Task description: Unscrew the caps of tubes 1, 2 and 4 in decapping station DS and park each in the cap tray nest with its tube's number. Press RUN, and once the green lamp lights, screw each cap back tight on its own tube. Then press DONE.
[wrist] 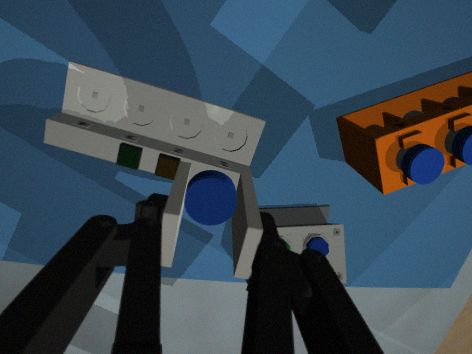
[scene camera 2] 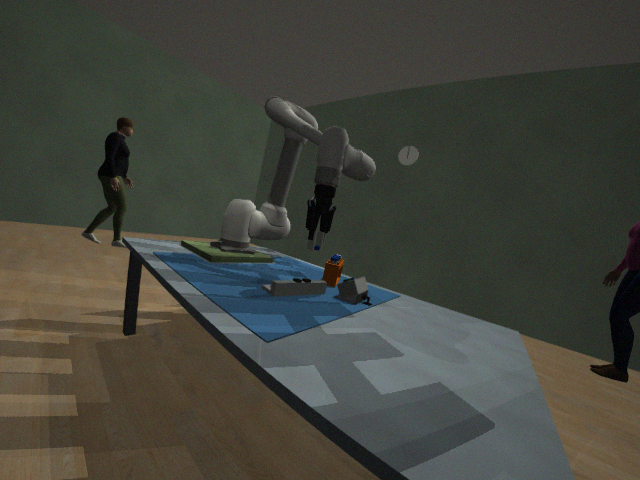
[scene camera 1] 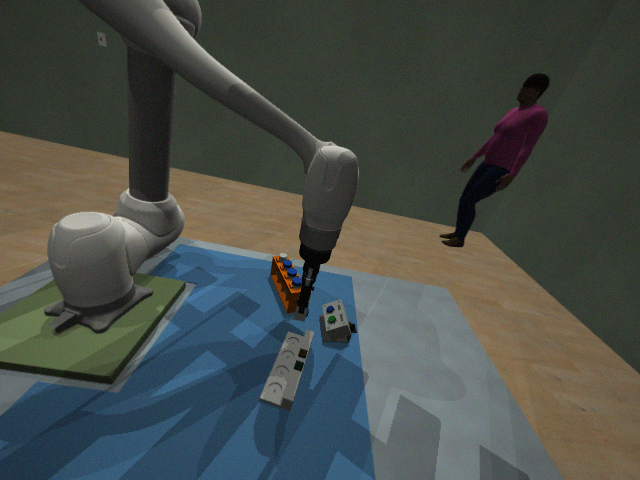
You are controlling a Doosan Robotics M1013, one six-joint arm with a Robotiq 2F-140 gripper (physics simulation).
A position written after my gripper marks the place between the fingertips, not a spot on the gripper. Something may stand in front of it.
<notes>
In view: my gripper point(scene camera 2: 314, 250) and a grey button box point(wrist: 296, 225).
My gripper shows as well in the wrist view point(wrist: 212, 187) and in scene camera 1 point(scene camera 1: 300, 314).
</notes>
